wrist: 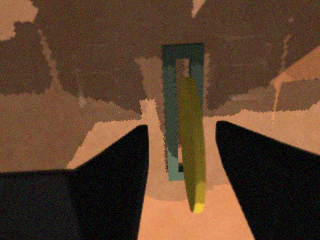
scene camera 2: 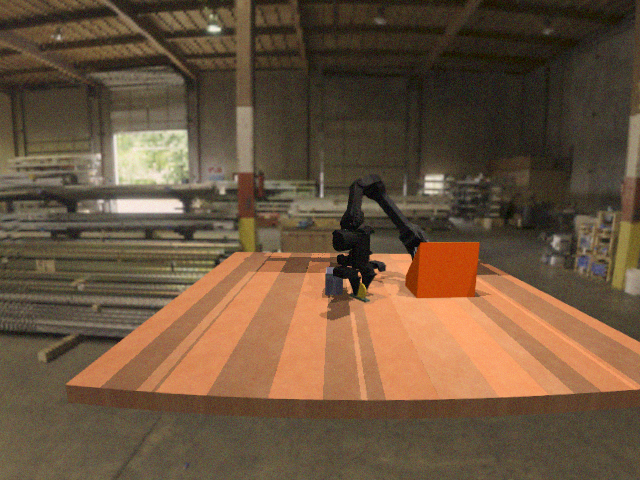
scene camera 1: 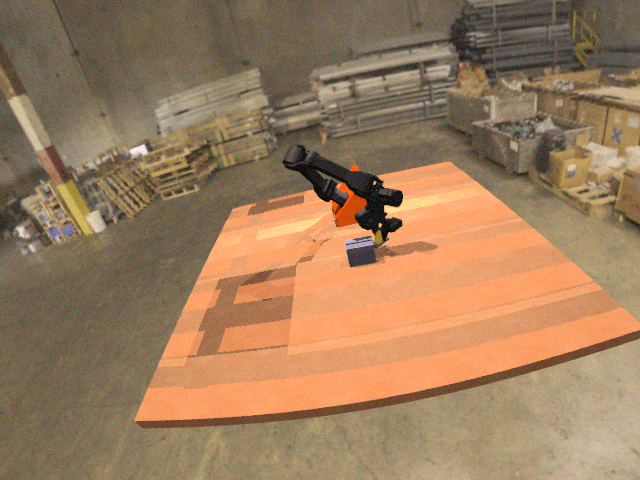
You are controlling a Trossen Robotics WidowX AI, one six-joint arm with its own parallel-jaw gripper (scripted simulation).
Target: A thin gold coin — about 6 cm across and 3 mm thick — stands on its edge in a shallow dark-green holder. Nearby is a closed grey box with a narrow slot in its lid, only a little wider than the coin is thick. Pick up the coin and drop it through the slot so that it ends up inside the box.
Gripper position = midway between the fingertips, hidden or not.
I see my gripper (scene camera 2: 359,294) and a gold coin (wrist: 191,124).
My gripper is seen too in the wrist view (wrist: 181,131) and in scene camera 1 (scene camera 1: 381,239).
